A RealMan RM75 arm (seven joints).
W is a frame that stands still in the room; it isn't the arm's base.
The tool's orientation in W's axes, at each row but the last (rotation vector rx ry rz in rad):
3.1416, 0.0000, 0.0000
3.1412, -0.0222, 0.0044
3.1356, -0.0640, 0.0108
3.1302, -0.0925, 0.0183
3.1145, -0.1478, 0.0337
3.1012, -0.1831, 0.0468
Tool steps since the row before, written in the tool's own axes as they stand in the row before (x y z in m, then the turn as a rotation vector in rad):
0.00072, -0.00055, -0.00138, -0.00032, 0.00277, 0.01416
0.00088, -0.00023, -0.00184, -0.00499, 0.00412, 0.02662
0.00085, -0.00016, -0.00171, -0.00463, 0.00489, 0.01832
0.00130, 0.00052, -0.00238, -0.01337, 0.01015, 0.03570
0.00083, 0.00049, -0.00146, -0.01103, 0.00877, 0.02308
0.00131, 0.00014, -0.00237, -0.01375, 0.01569, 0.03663
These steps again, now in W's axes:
0.00072, 0.00055, 0.00138, -0.00032, -0.00277, -0.01416
0.00088, 0.00022, 0.00184, -0.00497, -0.00406, -0.02663
0.00084, 0.00013, 0.00172, -0.00470, -0.00480, -0.01833
0.00124, -0.00057, 0.00240, -0.01354, -0.00971, -0.03576
0.00075, -0.00053, 0.00149, -0.01134, -0.00825, -0.02312
0.00122, -0.00021, 0.00241, -0.01448, -0.01529, -0.03652

